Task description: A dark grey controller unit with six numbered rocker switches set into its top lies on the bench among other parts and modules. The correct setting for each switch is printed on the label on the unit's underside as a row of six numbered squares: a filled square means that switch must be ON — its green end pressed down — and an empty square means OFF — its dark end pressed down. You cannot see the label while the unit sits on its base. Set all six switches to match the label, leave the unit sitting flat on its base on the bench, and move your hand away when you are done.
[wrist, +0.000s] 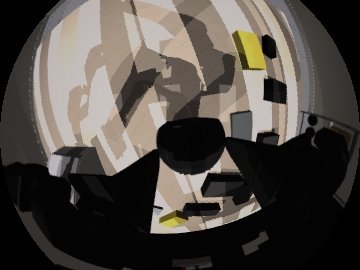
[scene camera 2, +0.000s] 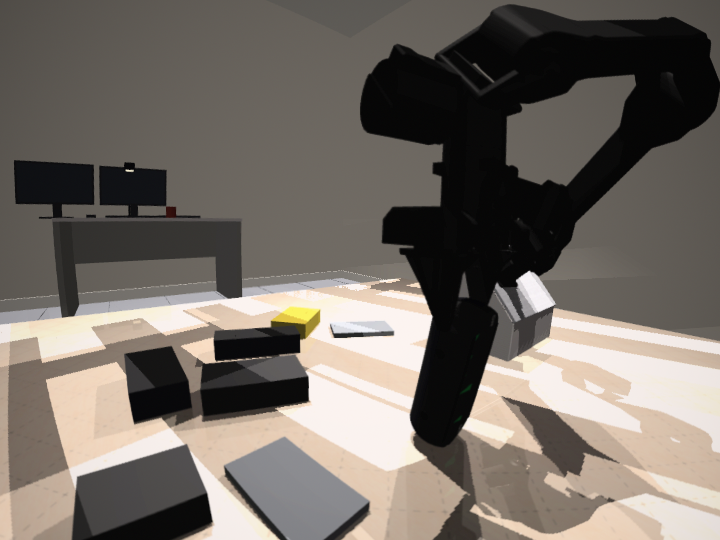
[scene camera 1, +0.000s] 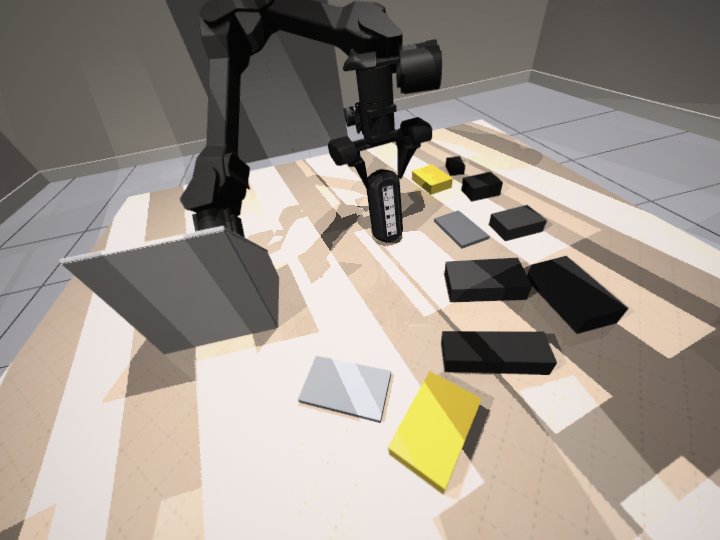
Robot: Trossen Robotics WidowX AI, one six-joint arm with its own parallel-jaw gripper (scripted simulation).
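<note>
My gripper (scene camera 2: 462, 323) (wrist: 192, 147) (scene camera 1: 383, 183). Grey plate (scene camera 1: 357, 390). Grey plate (scene camera 1: 457, 226).
</note>
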